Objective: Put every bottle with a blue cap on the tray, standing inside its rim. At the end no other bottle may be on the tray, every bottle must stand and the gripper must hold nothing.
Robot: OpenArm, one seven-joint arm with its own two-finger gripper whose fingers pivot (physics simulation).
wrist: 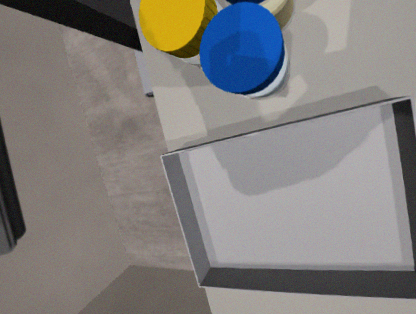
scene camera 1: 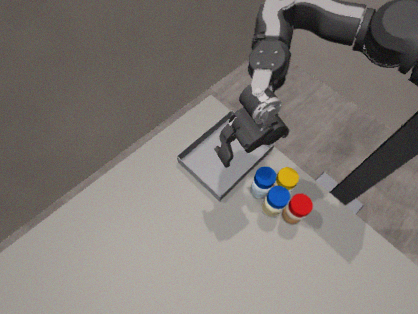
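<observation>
Two blue-capped bottles stand close together right of the tray (scene camera 1: 205, 167) (wrist: 300, 220). One blue-capped bottle (scene camera 1: 264, 179) (wrist: 242, 47) is nearest the tray. The other blue-capped bottle (scene camera 1: 277, 198) has a pale yellow body, partly showing at the wrist view's top edge. A yellow-capped bottle (scene camera 1: 287, 178) (wrist: 172, 25) and a red-capped bottle (scene camera 1: 300, 206) stand beside them. All four are upright outside the tray. No bottle shows on the visible tray floor. My gripper (scene camera 1: 246, 154) is open and empty above the tray, hiding part of it.
The tray lies near the table's corner, close to the edge by the robot. A dark post (scene camera 1: 380, 160) rises beyond the table edge behind the bottles. The pale table (scene camera 1: 150, 240) extends to the front and left. Shadows fall beside the tray and the bottles.
</observation>
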